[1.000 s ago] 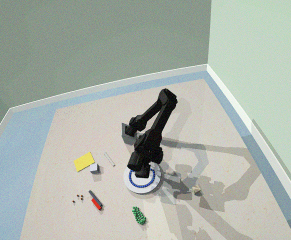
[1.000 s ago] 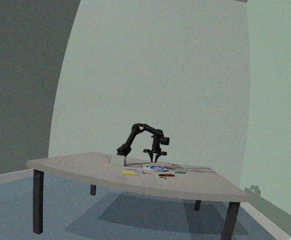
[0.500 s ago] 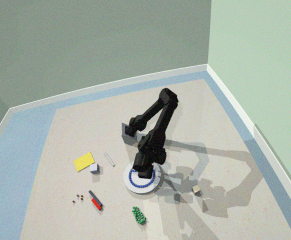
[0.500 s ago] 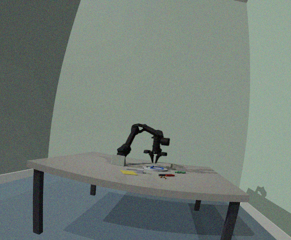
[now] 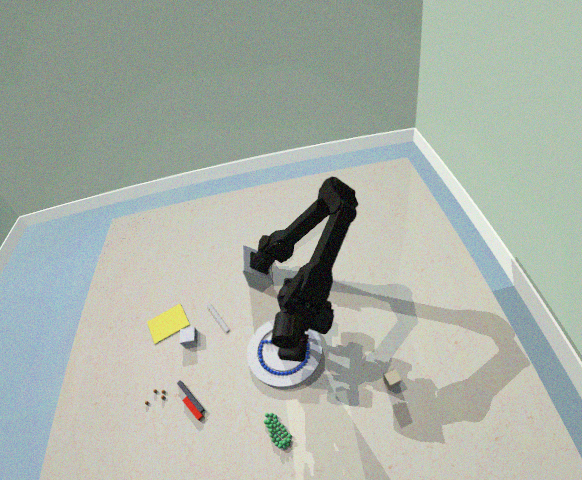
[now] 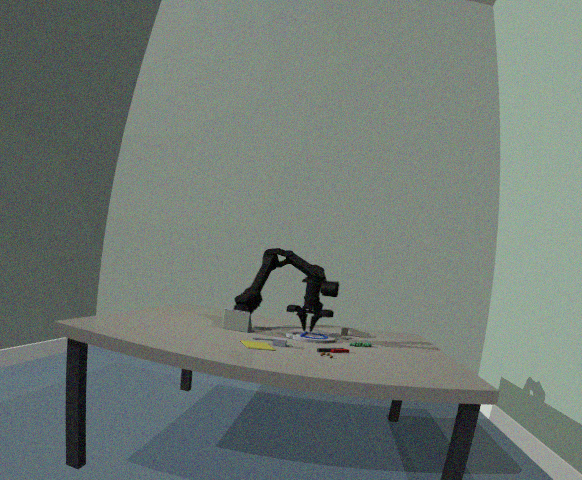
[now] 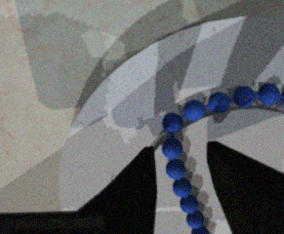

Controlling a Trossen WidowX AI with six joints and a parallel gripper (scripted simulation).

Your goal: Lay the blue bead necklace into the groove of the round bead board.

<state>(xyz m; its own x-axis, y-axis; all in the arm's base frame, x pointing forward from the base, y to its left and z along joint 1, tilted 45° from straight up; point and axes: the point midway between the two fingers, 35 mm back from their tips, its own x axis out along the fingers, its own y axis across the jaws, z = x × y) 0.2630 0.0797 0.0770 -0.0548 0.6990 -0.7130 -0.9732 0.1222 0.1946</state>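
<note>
Right now my gripper tip is 2 cm short of the round bead board, 5 cm to the left of it and 1 cm above it. Round my gripper tip: white cube (5 cm behind, 32 cm to the right, 1 cm below); cream cube (14 cm ahead, 21 cm to the left); stick (11 cm behind, 24 cm to the right, 2 cm below).
</note>
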